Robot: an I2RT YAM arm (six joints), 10 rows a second.
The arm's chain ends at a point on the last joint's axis. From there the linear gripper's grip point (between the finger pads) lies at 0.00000 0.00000 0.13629 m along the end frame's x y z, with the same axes.
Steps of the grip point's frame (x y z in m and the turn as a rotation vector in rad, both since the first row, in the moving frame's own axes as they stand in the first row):
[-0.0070 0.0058 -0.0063 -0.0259 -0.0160 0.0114]
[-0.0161 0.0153 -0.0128 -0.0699 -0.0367 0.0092]
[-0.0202 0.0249 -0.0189 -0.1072 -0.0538 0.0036]
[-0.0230 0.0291 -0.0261 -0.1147 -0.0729 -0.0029]
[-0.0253 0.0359 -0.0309 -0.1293 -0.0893 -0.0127]
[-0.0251 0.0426 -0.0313 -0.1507 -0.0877 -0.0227]
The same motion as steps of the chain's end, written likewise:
[-0.0048 0.0023 -0.0062 -0.0259 -0.0160 0.0114]
[-0.0111 0.0058 -0.0124 -0.0699 -0.0367 0.0092]
[-0.0129 0.0103 -0.0179 -0.1072 -0.0538 0.0036]
[-0.0131 0.0135 -0.0248 -0.1147 -0.0729 -0.0029]
[-0.0133 0.0183 -0.0292 -0.1293 -0.0893 -0.0127]
[-0.0134 0.0220 -0.0292 -0.1507 -0.0877 -0.0227]

